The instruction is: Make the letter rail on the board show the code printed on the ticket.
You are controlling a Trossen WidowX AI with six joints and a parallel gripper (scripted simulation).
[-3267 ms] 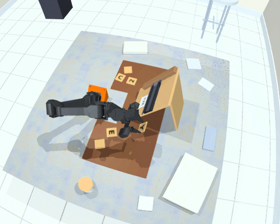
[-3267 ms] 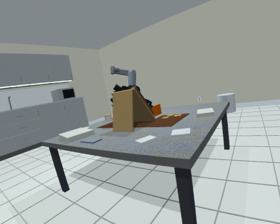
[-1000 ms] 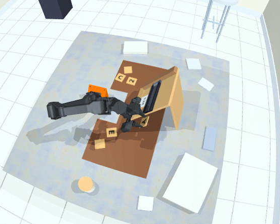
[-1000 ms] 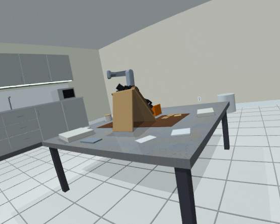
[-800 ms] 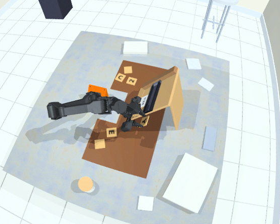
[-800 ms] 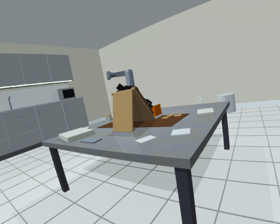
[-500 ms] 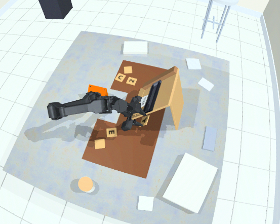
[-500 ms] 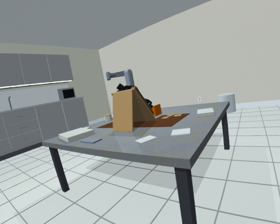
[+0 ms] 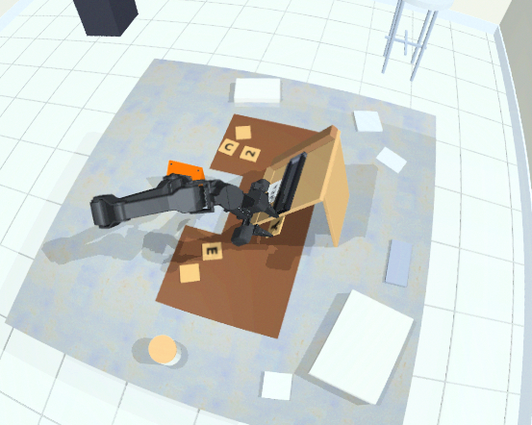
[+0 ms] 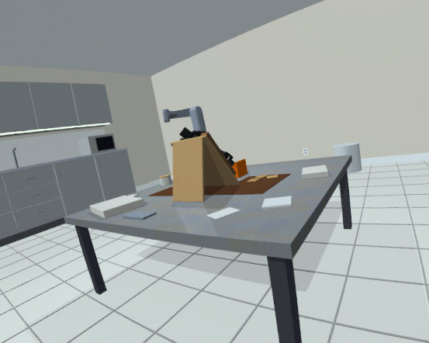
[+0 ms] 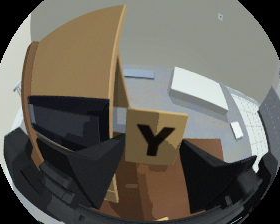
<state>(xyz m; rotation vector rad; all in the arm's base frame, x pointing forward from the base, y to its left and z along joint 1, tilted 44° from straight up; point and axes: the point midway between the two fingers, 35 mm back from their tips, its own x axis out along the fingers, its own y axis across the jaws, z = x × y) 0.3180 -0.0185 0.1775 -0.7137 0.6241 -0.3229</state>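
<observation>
Now: the white ticket 15 cm to the left of my gripper tip, 8 cm below it and 4 cm behind it. The rest, counted from my gripper tip: grey card 40 cm ahead, 16 cm below, 4 cm to the left; then white box 32 cm ahead, 25 cm to the right, 15 cm below; then brown mat 17 cm below, 14 cm behind, 13 cm to the left.
</observation>
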